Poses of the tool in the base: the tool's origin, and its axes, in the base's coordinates. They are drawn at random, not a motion.
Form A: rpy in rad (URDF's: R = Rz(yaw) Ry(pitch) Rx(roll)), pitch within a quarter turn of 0, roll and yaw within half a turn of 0; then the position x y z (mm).
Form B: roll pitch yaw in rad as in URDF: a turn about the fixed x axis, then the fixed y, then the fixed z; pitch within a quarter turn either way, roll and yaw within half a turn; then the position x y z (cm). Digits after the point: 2 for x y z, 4 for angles.
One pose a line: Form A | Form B
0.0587 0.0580 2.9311 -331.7 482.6 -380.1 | 0.0587 0.0580 2.9311 -33.17 48.26 -38.01
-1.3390 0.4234 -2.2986 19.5 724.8 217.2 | -1.3390 0.4234 -2.2986 1.95 72.48 21.72
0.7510 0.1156 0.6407 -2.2 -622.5 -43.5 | 0.7510 0.1156 0.6407 -0.22 -62.25 -4.35
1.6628 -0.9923 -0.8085 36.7 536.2 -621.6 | 1.6628 -0.9923 -0.8085 3.67 53.62 -62.16
